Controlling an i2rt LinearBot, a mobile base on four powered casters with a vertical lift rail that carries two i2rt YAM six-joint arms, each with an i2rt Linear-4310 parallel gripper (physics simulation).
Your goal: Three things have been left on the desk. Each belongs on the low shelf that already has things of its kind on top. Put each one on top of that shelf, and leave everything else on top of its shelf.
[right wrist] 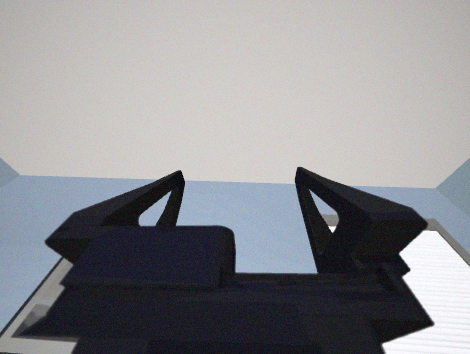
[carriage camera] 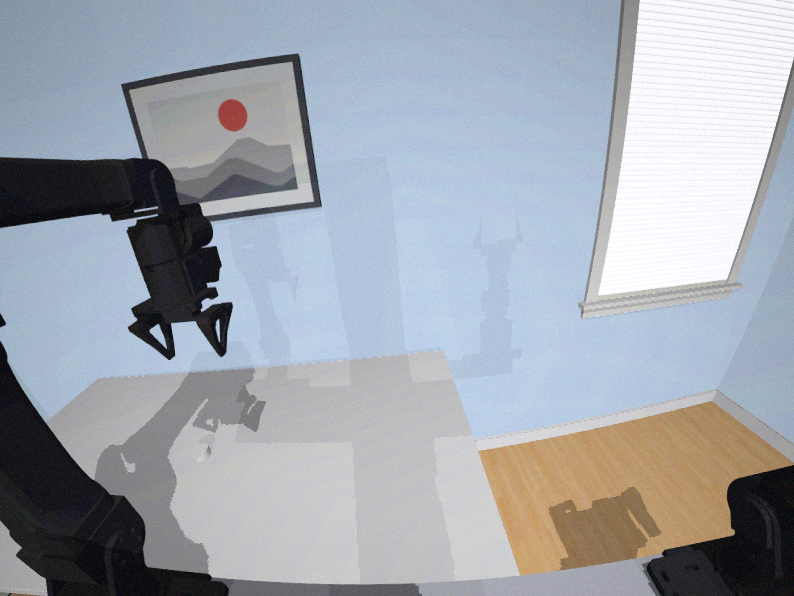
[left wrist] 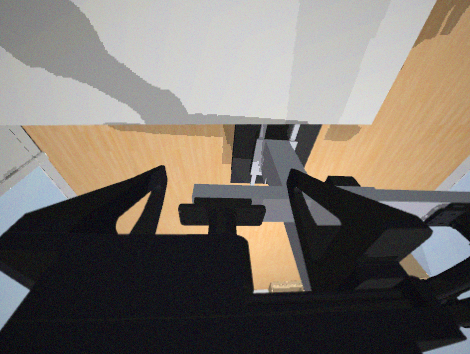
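Seen in the pictures: left gripper, fingertip midpoint: (carriage camera: 197, 356) (left wrist: 228, 174); right gripper, fingertip midpoint: (right wrist: 238, 174); left arm's base at its link origin: (left wrist: 222, 213); right arm's base at its link origin: (carriage camera: 745, 582) (left wrist: 460, 216).
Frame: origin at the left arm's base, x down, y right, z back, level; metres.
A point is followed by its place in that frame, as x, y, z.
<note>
The pale grey desk (carriage camera: 288, 513) @[0.281, 0.018, -0.270] (left wrist: 210, 65) @[0.281, -0.044, -0.262] shows in the carriage view and at the top of the left wrist view. A small whitish shape (carriage camera: 202, 452) @[0.257, -0.278, -0.417] shows on it beside the arm's shadow; I cannot tell whether it is an object or a patch of light. My left gripper (carriage camera: 196, 356) @[-0.170, -0.007, -0.265] (left wrist: 228, 174) @[-0.170, -0.007, -0.265] is open and empty, pointing down high above the desk's left part. My right gripper (right wrist: 238, 174) @[-0.447, 0.666, -0.013] is open and empty, with wall and ceiling behind it. The low shelves and the things on them do not show in these views.
The blue wall (carriage camera: 423, 256) @[-0.092, 0.393, -0.942] behind the desk has a framed picture (carriage camera: 309, 141) @[-0.504, 0.063, -0.891] and a window (carriage camera: 686, 147) @[-0.441, 1.435, -1.026]. Wooden floor (carriage camera: 615, 461) @[1.002, 1.332, -0.792] (left wrist: 175, 150) @[1.002, -0.363, 0.472] lies beyond the desk edges. My grey carriage beam (left wrist: 235, 192) crosses the left wrist view. A small tan thing (left wrist: 286, 287) @[0.923, 1.397, 3.452] shows partly near its bottom.
</note>
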